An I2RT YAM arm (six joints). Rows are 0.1 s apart.
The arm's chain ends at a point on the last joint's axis. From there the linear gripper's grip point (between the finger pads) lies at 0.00 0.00 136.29 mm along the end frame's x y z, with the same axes.
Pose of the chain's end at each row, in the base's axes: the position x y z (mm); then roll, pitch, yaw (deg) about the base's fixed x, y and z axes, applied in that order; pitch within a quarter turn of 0, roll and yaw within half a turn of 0:
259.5 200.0 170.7 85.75 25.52 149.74
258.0 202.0 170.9 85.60 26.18 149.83
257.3 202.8 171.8 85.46 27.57 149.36
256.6 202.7 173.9 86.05 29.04 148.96
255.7 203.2 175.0 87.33 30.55 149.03
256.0 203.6 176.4 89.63 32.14 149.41
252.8 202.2 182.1 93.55 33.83 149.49
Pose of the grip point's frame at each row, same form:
324.2 319.6 179.8 85.75 25.52 149.74
322.3 321.8 180.3 85.60 26.18 149.83
322.2 322.2 181.4 85.46 27.57 149.36
322.8 321.5 182.1 86.05 29.04 148.96
323.0 321.6 180.5 87.33 30.55 149.03
325.0 321.2 177.1 89.63 32.14 149.41
325.9 317.0 175.1 93.55 33.83 149.49

